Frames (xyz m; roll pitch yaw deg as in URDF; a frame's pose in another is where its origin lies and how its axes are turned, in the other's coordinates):
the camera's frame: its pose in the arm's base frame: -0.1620 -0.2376 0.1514 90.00 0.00 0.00
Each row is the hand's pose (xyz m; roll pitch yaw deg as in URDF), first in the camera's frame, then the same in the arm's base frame.
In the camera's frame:
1: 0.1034 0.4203 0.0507 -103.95 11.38 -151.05
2: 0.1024 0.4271 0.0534 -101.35 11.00 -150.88
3: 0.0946 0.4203 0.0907 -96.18 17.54 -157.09
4: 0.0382 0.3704 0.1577 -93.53 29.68 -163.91
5: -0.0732 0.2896 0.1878 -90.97 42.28 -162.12
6: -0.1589 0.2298 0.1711 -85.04 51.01 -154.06
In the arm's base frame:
1: -0.0586 -0.2883 0.5717 159.82 28.33 167.05
2: -0.0596 -0.2910 0.5785 162.58 28.54 167.46
3: -0.0674 -0.3283 0.5717 166.56 21.79 161.06
4: -0.1238 -0.3953 0.5218 168.34 13.93 149.33
5: -0.2352 -0.4254 0.4410 166.78 13.13 136.31
6: -0.3209 -0.4087 0.3812 164.25 15.98 126.05

